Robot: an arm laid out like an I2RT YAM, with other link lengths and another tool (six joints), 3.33 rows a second.
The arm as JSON. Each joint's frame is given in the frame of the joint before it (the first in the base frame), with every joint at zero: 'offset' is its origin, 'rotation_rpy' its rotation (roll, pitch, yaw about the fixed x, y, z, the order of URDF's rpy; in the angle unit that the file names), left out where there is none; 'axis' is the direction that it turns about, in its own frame. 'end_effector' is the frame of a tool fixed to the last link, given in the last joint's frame.
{
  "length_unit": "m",
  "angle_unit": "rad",
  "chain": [
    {
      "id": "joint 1",
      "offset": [
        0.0,
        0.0,
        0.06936
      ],
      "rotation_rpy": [
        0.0,
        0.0,
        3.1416
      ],
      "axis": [
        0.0,
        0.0,
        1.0
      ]
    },
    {
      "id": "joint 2",
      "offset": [
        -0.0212,
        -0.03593,
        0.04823
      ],
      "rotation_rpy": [
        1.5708,
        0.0,
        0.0
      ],
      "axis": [
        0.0,
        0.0,
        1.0
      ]
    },
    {
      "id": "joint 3",
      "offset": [
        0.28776,
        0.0,
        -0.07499
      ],
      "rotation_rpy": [
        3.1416,
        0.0,
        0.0
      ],
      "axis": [
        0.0,
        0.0,
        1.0
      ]
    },
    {
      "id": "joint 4",
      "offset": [
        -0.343,
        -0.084,
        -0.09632
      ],
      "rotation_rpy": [
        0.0,
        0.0,
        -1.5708
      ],
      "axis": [
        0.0,
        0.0,
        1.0
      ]
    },
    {
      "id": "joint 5",
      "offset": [
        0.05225,
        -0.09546,
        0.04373
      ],
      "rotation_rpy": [
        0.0,
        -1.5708,
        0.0
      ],
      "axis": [
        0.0,
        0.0,
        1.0
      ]
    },
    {
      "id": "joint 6",
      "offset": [
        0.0,
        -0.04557,
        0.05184
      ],
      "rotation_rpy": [
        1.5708,
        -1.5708,
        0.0
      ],
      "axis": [
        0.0,
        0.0,
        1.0
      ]
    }
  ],
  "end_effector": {
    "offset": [
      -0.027,
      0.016,
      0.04
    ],
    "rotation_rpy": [
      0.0,
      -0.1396,
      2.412
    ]
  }
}
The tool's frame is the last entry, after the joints.
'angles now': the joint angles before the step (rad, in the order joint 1, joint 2, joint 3, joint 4, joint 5, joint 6). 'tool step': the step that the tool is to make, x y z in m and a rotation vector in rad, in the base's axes. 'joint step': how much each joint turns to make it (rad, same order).
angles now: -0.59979, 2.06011, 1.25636, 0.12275, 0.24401, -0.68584
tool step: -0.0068, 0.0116, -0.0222, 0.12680, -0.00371, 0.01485
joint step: -0.00147, 0.01377, -0.02149, -0.04764, -0.08282, 0.07068
